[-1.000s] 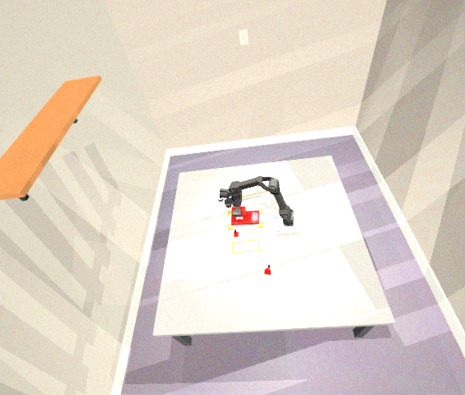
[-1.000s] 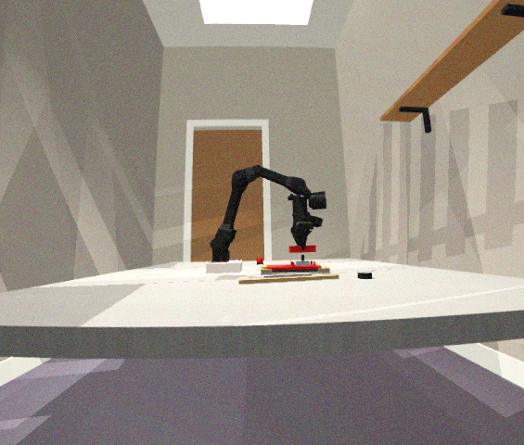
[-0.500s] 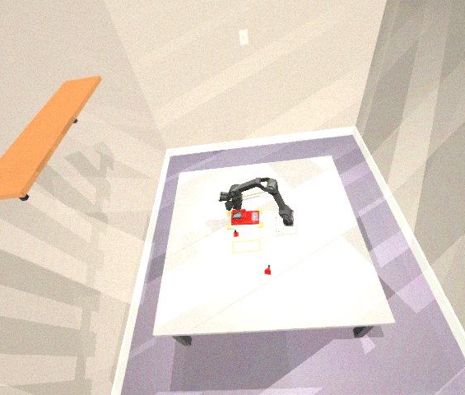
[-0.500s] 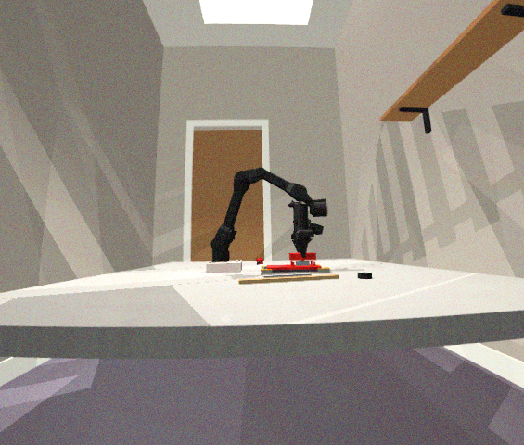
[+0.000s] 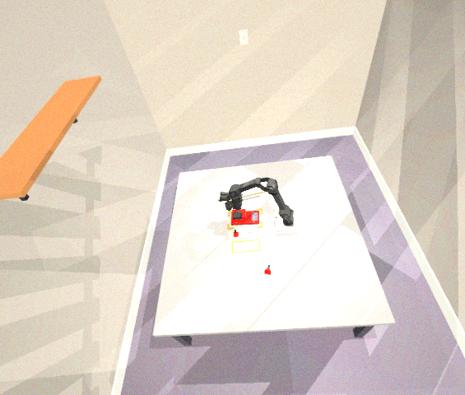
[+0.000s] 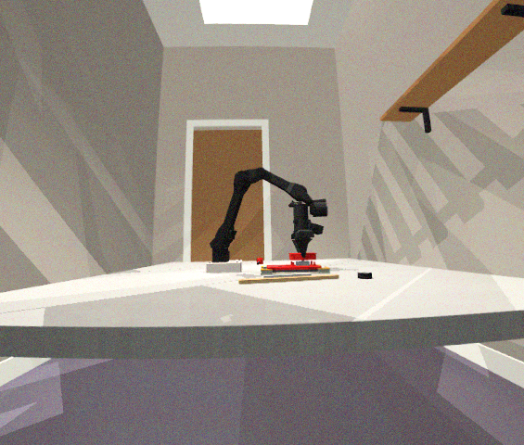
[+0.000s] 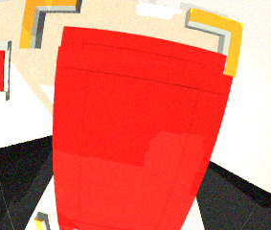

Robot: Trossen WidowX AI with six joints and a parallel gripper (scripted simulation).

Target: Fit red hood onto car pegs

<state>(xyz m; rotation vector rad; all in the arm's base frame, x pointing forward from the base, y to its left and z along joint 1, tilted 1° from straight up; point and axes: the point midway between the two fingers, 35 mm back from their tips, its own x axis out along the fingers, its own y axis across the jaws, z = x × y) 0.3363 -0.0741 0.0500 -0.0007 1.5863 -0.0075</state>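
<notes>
My gripper tip is 30 mm above the grey engine block. Round my gripper tip: red hood: 10 mm above; wooden strip: 70 mm behind, 220 mm to the right, 50 mm below; black wheel: 150 mm ahead, 200 mm to the right, 50 mm below.
</notes>
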